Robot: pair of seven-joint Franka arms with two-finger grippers.
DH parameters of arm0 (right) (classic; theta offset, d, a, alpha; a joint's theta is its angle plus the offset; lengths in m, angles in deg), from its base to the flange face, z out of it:
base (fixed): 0 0 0 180
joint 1: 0 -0.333 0 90
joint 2: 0 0 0 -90
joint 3: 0 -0.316 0.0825 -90
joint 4: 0 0 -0.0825 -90
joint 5: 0 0.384 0 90
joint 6: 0 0 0.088 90
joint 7: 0 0.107 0 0
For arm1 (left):
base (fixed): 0 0 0 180
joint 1: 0 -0.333 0 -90
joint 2: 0 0 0 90
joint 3: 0 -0.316 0.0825 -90
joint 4: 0 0 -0.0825 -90
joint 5: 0 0.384 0 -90
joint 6: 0 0 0.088 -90
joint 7: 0 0.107 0 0
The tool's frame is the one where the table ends.
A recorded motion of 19 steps. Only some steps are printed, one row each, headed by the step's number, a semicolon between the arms.
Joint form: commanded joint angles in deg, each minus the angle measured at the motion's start. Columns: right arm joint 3, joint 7, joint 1, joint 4, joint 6, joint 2, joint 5; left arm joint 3, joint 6, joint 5, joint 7, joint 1, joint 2, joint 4.
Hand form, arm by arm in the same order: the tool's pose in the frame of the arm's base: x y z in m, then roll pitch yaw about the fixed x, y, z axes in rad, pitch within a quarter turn. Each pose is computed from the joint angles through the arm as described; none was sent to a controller.
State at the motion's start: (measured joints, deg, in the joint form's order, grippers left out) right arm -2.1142 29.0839 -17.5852 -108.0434 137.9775 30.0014 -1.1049; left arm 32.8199 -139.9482 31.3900 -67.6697 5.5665 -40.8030 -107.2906
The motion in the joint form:
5: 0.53 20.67 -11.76 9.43 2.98 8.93 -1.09; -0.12 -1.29 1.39 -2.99 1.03 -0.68 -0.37
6: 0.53 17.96 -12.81 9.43 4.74 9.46 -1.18; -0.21 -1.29 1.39 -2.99 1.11 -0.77 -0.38
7: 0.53 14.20 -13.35 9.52 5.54 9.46 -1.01; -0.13 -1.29 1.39 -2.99 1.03 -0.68 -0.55
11: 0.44 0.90 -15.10 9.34 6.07 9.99 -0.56; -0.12 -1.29 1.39 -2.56 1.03 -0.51 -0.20
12: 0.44 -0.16 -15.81 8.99 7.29 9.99 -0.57; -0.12 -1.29 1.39 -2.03 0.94 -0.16 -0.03
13: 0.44 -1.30 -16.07 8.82 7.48 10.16 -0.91; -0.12 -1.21 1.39 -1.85 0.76 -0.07 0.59
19: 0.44 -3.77 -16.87 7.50 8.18 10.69 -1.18; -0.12 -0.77 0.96 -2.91 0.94 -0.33 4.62
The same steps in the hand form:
5: 0.5817 0.3465 0.1979 -3.1014 -0.0452 -0.3071; 0.4976 -0.3878 0.1734 3.1081 -0.0054 0.2147
6: 0.5767 0.3582 0.1946 -3.0882 -0.0621 -0.2409; 0.4972 -0.3877 0.1722 3.1097 -0.0042 0.2144
7: 0.5749 0.3646 0.1966 -3.0803 -0.0754 -0.1687; 0.4964 -0.3874 0.1723 3.1103 -0.0034 0.2137
11: 0.5618 0.3820 0.1899 -3.0950 -0.0815 0.0895; 0.4992 -0.3881 0.1761 3.1053 -0.0105 0.2083
12: 0.5570 0.3890 0.1895 -3.0890 -0.0956 0.1200; 0.5019 -0.3877 0.1804 3.1016 -0.0186 0.2017
13: 0.5543 0.3910 0.1866 -3.0955 -0.0960 0.1495; 0.5074 -0.3869 0.1850 3.0955 -0.0271 0.2057
19: 0.5420 0.3943 0.1722 -3.1100 -0.0806 0.2118; 0.5314 -0.3927 0.2077 3.0547 -0.0603 0.2533

